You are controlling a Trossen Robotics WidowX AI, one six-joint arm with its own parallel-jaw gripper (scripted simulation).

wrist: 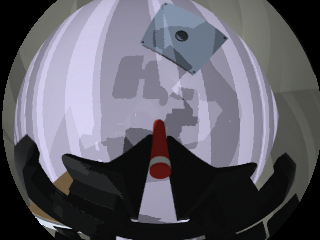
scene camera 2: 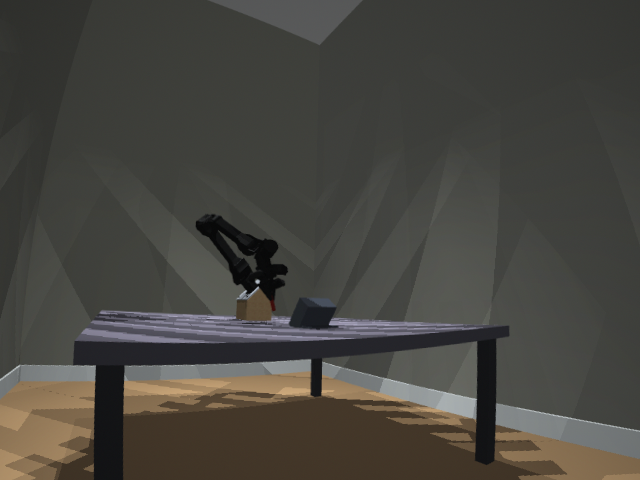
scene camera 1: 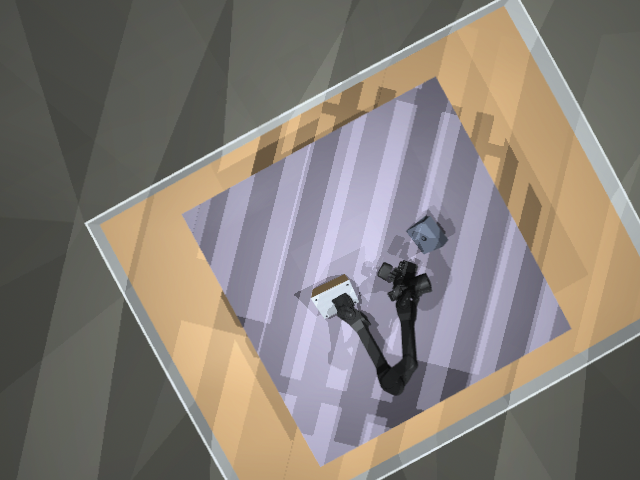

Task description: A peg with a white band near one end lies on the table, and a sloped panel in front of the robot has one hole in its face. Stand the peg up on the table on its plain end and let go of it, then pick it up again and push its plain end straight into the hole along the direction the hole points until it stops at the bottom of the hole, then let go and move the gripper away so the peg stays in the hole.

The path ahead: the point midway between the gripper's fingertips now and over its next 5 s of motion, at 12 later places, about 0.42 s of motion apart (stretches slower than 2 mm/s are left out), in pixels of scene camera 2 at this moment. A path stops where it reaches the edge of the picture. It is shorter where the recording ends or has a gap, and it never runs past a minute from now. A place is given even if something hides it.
My gripper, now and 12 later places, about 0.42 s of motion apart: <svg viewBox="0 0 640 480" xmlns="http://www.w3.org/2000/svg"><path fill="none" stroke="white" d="M272 300L275 301L278 301L281 300L283 300L286 299L287 299L289 297L290 297L292 298L295 298L296 298L297 298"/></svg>
